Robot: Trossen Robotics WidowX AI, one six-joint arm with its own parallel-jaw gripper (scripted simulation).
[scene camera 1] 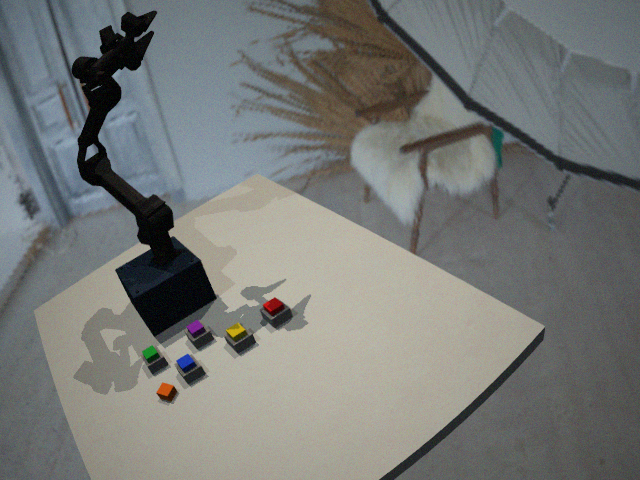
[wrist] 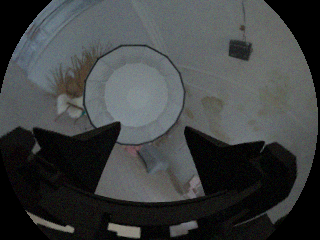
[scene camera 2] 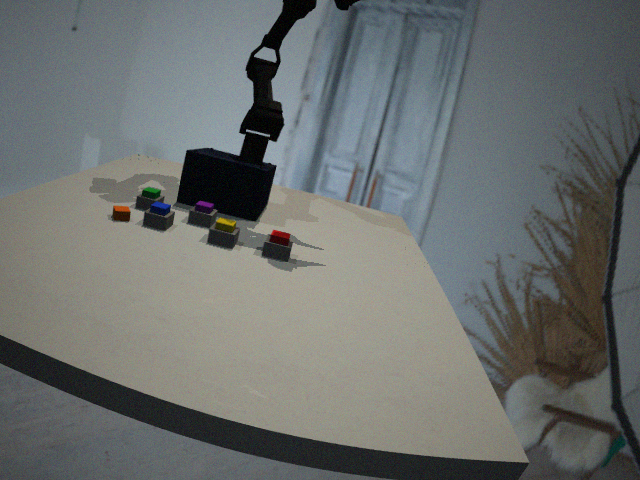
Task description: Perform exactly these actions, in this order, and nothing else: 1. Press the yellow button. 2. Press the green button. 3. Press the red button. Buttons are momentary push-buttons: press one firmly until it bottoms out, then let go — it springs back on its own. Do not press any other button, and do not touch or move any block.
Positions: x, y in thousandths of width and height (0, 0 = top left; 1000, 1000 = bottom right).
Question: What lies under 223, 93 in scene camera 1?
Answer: The gripper.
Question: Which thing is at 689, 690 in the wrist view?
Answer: The gripper.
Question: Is the gripper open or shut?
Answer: Open.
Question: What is the gripper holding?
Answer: Nothing.
